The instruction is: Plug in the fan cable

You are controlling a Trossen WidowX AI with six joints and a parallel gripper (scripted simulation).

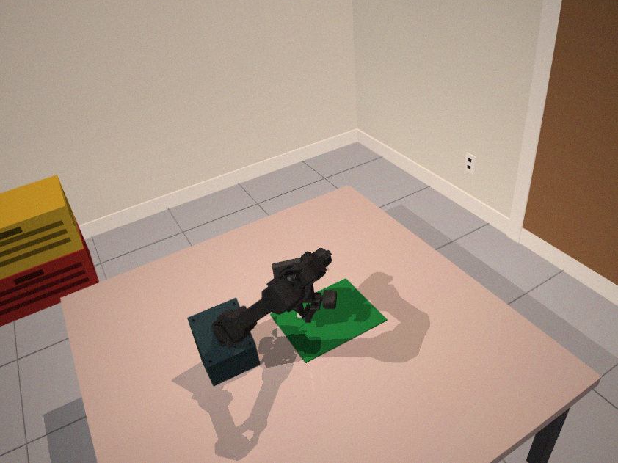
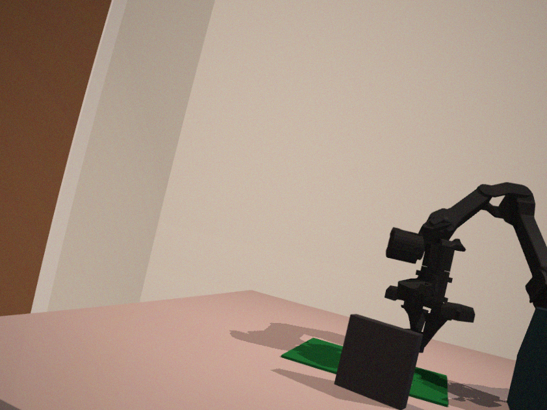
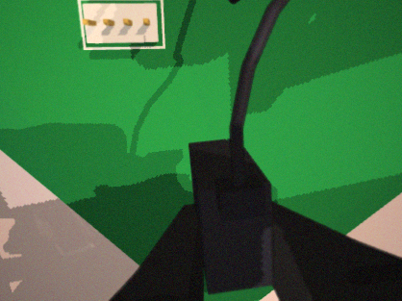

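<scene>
The four-pin header is 7 cm to the left of my gripper tip, 7 cm below it and 1 cm ahead of it. Round my gripper tip: black plug (1 cm to the left, 1 cm above); then green board (8 cm below, 8 cm ahead, 2 cm to the left); then square fan (20 cm to the left, 5 cm ahead, 1 cm below).
</scene>
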